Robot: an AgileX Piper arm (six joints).
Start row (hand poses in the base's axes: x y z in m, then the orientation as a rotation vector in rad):
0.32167 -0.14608 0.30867 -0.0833 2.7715 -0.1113
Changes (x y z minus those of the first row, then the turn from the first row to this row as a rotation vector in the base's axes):
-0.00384 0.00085 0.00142 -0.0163 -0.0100 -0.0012
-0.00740 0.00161 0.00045 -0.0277 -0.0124 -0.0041
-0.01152 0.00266 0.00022 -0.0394 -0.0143 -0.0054
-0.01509 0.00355 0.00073 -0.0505 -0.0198 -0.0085
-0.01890 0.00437 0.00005 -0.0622 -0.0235 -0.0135
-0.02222 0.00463 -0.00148 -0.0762 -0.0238 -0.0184
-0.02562 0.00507 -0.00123 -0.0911 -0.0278 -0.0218
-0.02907 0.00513 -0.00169 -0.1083 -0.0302 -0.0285
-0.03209 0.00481 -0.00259 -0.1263 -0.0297 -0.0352
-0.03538 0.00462 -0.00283 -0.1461 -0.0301 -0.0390
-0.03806 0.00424 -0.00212 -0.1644 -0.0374 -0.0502
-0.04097 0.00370 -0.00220 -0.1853 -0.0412 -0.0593
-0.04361 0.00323 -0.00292 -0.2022 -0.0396 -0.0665
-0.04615 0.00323 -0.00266 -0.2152 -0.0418 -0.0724
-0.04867 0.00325 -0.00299 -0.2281 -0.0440 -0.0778
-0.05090 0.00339 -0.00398 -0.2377 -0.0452 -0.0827
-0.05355 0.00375 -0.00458 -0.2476 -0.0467 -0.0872
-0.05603 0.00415 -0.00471 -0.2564 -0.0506 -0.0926
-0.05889 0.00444 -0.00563 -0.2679 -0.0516 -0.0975
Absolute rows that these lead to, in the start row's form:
0.31783 -0.14523 0.31009 -0.0851 2.7610 -0.1343
0.31427 -0.14447 0.30912 -0.0838 2.7582 -0.1508
0.31015 -0.14342 0.30889 -0.0848 2.7558 -0.1673
0.30658 -0.14253 0.30940 -0.0830 2.7498 -0.1834
0.30277 -0.14171 0.30872 -0.0788 2.7457 -0.2007
0.29945 -0.14145 0.30719 -0.0756 2.7446 -0.2213
0.29605 -0.14101 0.30744 -0.0744 2.7395 -0.2426
0.29260 -0.14095 0.30698 -0.0694 2.7359 -0.2679
0.28958 -0.14127 0.30608 -0.0648 2.7348 -0.2944
0.28629 -0.14146 0.30584 -0.0645 2.7322 -0.3225
0.28361 -0.14184 0.30655 -0.0532 2.7231 -0.3501
0.28070 -0.14238 0.30647 -0.0458 2.7167 -0.3809
0.27806 -0.14285 0.30575 -0.0402 2.7159 -0.4059
0.27552 -0.14285 0.30601 -0.0353 2.7118 -0.4250
0.27300 -0.14283 0.30568 -0.0310 2.7075 -0.4439
0.27077 -0.14269 0.30469 -0.0266 2.7047 -0.4581
0.26812 -0.14233 0.30409 -0.0228 2.7015 -0.4726
0.26564 -0.14193 0.30396 -0.0174 2.6960 -0.4856
0.26278 -0.14164 0.30304 -0.0135 2.6929 -0.5024

